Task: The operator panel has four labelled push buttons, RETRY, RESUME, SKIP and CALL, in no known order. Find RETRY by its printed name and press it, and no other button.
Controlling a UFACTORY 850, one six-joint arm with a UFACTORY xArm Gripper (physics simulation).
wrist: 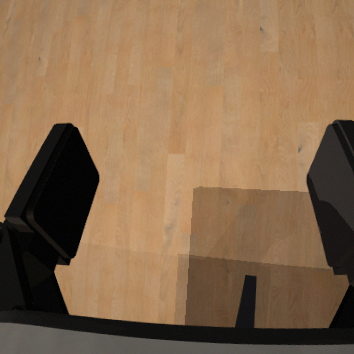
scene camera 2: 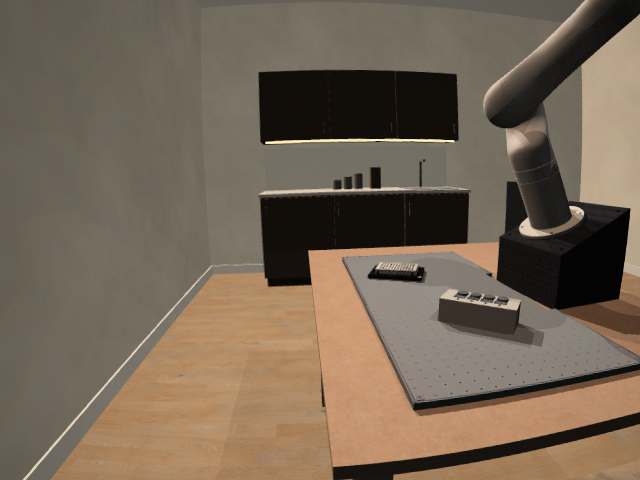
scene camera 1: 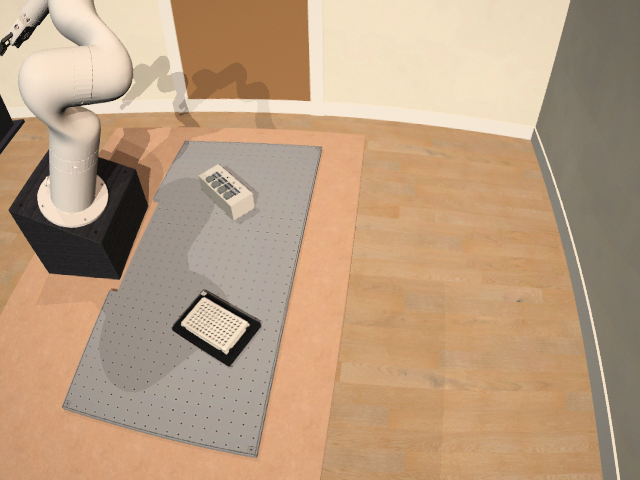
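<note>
The operator panel (scene camera 1: 240, 207) (scene camera 2: 478, 314) is a light box that stands on the grey perforated board (scene camera 1: 155, 413) (scene camera 2: 465, 379). Its top carries four round grey buttons in a row, each with a small label. The lettering is too small to read in both scene views, so I cannot tell which button is RETRY. My gripper (scene camera 1: 4, 45) (wrist: 198, 149) is open and empty. In scene camera 1 it is high at the upper left edge, beyond the arm's base and far from the panel. The wrist view shows wooden floor between the fingers; the panel does not show there.
A white plate with many small holes (scene camera 1: 214, 322) (scene camera 2: 397, 267) sits in a black tray (scene camera 1: 231, 357) (scene camera 2: 377, 275) on the board. The arm stands on a black pedestal (scene camera 1: 77, 253) (scene camera 2: 589, 273) beside the board. Dark kitchen cabinets (scene camera 2: 361, 105) are on the far wall.
</note>
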